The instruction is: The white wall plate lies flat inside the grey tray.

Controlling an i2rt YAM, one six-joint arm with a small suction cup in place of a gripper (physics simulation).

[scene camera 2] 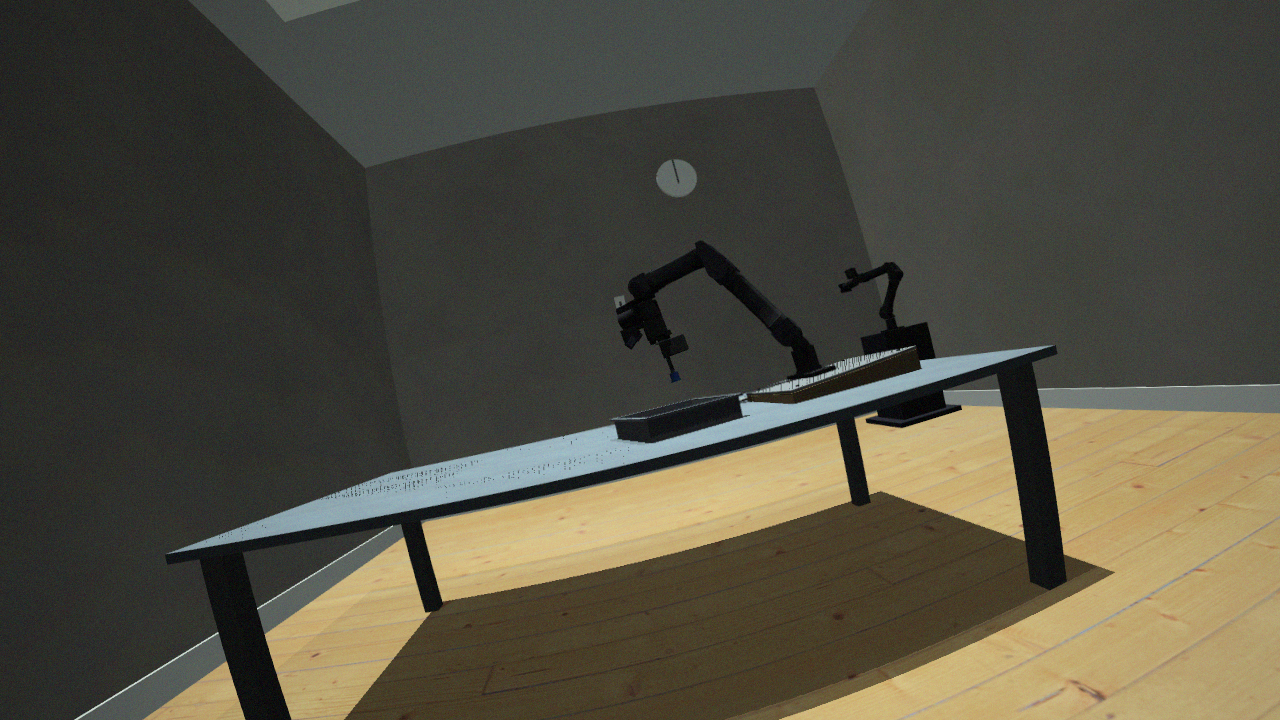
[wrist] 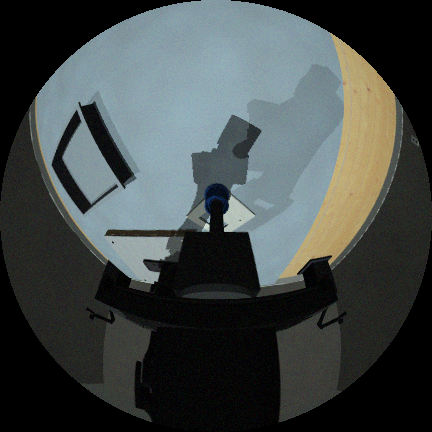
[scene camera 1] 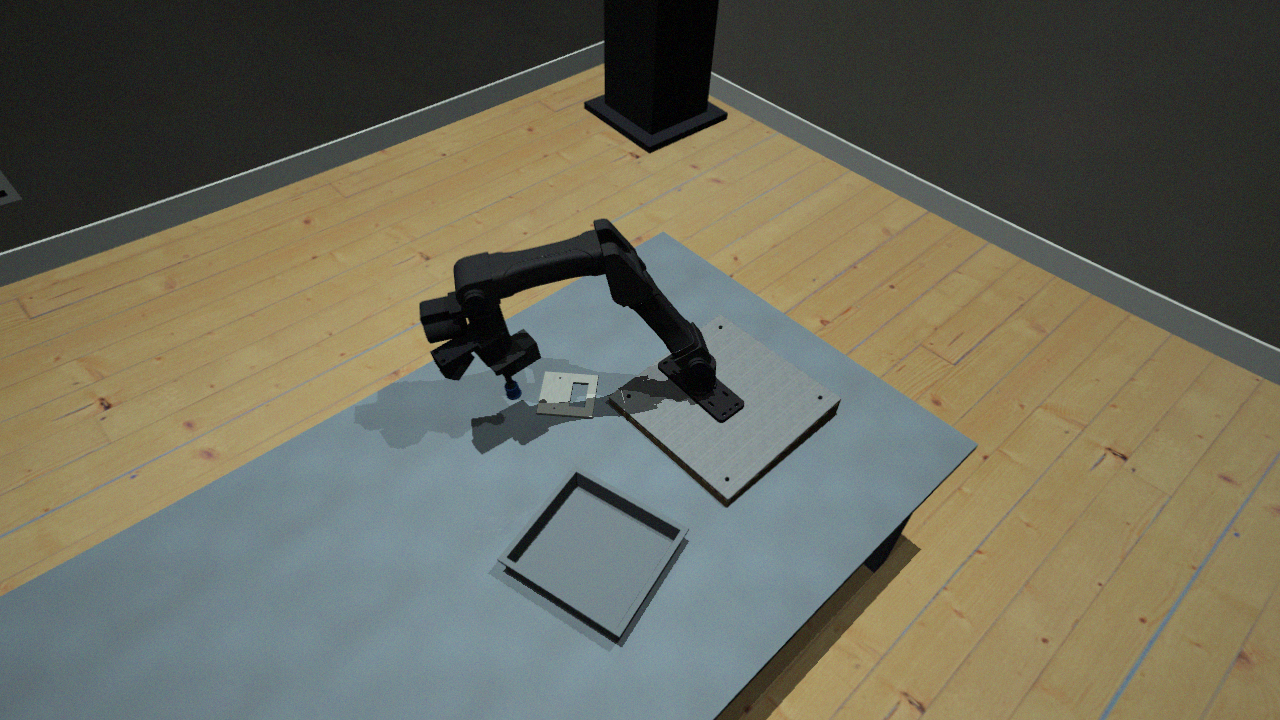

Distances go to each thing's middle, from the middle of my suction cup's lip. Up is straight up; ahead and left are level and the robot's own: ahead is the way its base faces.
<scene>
The white wall plate [scene camera 1: 555, 393] is 130 mm behind my suction cup and 110 mm below it. Also, from my suction cup: grey tray [scene camera 2: 661, 423] 50 mm ahead, 330 mm to the left, 90 mm below.
</scene>
